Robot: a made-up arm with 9 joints. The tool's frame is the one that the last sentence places. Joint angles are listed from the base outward.
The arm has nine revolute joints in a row. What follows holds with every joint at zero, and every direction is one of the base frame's. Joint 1 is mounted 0.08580 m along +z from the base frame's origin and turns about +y. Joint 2 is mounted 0.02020 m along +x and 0.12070 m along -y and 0.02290 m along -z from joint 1 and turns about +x. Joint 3 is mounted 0.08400 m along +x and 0.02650 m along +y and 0.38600 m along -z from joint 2 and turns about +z. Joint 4 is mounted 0.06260 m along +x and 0.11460 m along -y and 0.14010 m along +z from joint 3 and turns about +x. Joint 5 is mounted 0.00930 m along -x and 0.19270 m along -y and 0.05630 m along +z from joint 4 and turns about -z. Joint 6 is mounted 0.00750 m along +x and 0.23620 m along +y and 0.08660 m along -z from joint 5 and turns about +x. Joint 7 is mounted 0.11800 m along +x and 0.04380 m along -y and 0.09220 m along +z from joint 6 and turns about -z. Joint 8 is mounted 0.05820 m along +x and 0.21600 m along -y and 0.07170 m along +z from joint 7 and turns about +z. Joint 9 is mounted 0.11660 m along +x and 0.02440 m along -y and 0.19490 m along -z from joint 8 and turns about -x. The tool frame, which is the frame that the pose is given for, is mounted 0.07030 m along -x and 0.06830 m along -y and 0.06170 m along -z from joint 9; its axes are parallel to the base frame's.
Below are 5 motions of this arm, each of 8 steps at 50 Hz.
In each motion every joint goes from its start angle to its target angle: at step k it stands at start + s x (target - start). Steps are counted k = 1, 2, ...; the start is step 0. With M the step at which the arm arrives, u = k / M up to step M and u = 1 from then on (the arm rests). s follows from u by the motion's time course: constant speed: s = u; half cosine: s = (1 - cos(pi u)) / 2; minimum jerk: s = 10 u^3 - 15 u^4 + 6 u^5.
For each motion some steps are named. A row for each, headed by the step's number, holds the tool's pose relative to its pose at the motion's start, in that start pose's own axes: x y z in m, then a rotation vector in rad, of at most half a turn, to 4 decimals.
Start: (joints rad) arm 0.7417 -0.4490 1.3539 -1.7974 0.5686 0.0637 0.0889 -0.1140 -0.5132
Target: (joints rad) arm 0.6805 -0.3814 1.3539 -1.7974 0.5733 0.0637 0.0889 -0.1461 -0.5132
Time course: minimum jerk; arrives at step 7
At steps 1, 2, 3, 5, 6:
1: 0.0001 -0.0008 0.0003 -0.0013 -0.0012 -0.0022
2: 0.0005 -0.0050 0.0019 -0.0083 -0.0078 -0.0135
3: 0.0013 -0.0126 0.0049 -0.0210 -0.0201 -0.0341
5: 0.0028 -0.0289 0.0121 -0.0487 -0.0479 -0.0789
6: 0.0031 -0.0330 0.0140 -0.0555 -0.0551 -0.0900

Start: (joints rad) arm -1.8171 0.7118 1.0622 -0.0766 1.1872 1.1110 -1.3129 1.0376 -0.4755
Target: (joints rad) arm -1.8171 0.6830 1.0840 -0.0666 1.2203 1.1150 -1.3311 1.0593 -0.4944
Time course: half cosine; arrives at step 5
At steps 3, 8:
3: -0.0041 0.0023 -0.0017 0.0185 0.0200 0.0126
8: -0.0063 0.0036 -0.0026 0.0284 0.0306 0.0192

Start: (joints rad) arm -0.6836 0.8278 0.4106 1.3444 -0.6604 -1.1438 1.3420 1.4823 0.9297
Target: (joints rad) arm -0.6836 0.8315 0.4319 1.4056 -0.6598 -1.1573 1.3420 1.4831 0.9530
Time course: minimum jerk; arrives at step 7
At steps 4, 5, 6, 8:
4: -0.0012 0.0059 -0.0036 0.0154 0.0014 -0.0177
5: -0.0016 0.0081 -0.0048 0.0208 0.0021 -0.0239
6: -0.0018 0.0092 -0.0055 0.0238 0.0025 -0.0272
8: -0.0018 0.0094 -0.0056 0.0244 0.0025 -0.0278

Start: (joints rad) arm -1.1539 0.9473 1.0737 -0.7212 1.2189 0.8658 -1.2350 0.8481 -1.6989
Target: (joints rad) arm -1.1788 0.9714 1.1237 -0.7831 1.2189 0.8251 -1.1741 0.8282 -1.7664
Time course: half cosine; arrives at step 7
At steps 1, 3, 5, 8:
1: 0.0021 0.0008 0.0013 0.0021 0.0001 -0.0007
3: 0.0162 0.0066 0.0103 0.0161 0.0008 -0.0051
5: 0.0341 0.0146 0.0209 0.0323 0.0010 -0.0106
8: 0.0421 0.0184 0.0255 0.0390 0.0009 -0.0129

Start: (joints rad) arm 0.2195 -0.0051 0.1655 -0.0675 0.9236 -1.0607 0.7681 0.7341 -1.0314
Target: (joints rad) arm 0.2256 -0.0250 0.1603 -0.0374 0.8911 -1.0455 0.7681 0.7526 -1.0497
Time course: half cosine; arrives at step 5
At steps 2, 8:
2: 0.0011 -0.0016 -0.0030 0.0115 0.0105 0.0129
8: 0.0030 -0.0047 -0.0086 0.0335 0.0307 0.0371

